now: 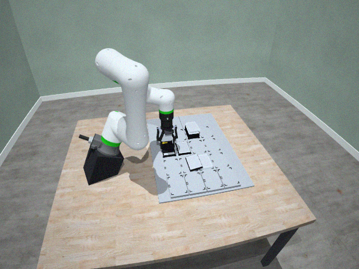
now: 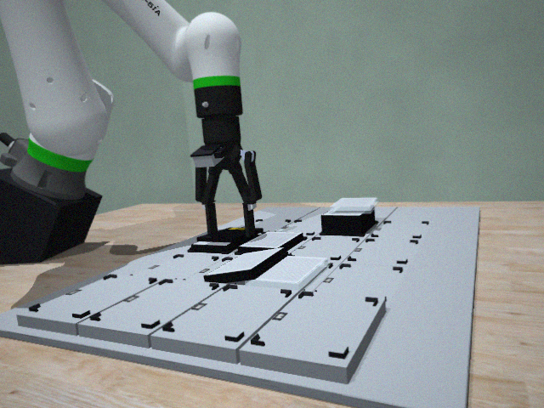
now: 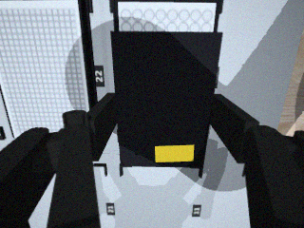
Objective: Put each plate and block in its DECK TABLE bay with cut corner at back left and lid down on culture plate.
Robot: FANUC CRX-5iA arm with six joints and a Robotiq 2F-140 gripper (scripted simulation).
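My hand is 20 mm above the black culture plate lid. The rest, counted from my hand: flat white plate: 240 mm ahead, 160 mm to the right, 30 mm below; black deep-well block: 190 mm ahead, 170 mm to the left, 20 mm below.
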